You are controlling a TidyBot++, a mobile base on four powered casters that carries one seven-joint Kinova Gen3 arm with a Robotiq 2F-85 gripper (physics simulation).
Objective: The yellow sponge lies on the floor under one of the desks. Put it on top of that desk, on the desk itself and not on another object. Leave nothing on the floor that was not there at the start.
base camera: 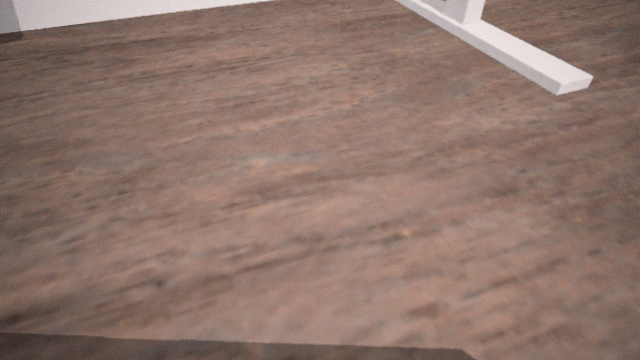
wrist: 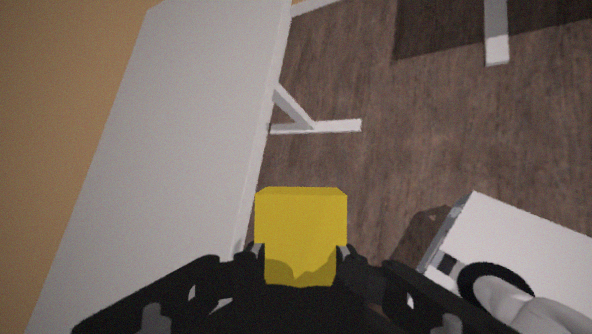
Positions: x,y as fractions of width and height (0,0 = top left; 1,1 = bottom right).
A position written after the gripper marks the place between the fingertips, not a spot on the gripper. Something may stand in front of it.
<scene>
gripper: wrist 0.51,0.74; not seen in the base camera view (out of frame)
yellow sponge: wrist 0.51,0.68; not seen in the base camera view (out of frame)
</scene>
